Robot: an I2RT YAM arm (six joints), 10 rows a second.
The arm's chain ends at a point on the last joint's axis. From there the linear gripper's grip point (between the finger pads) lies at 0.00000 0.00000 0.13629 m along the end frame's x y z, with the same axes.
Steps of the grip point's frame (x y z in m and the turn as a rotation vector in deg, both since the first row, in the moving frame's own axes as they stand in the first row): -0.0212, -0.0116, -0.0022, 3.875, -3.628, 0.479; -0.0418, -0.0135, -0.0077, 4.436, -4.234, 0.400; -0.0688, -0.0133, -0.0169, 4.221, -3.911, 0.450; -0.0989, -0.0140, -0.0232, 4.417, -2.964, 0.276; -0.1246, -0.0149, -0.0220, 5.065, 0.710, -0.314
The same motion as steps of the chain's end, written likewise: -0.0126, -0.0024, -0.0016, 3.875, -3.628, 0.479; -0.0318, -0.0029, -0.0069, 4.436, -4.234, 0.400; -0.0596, -0.0032, -0.0162, 4.221, -3.911, 0.450; -0.0919, -0.0035, -0.0226, 4.417, -2.964, 0.276; -0.1263, -0.0029, -0.0215, 5.065, 0.710, -0.314
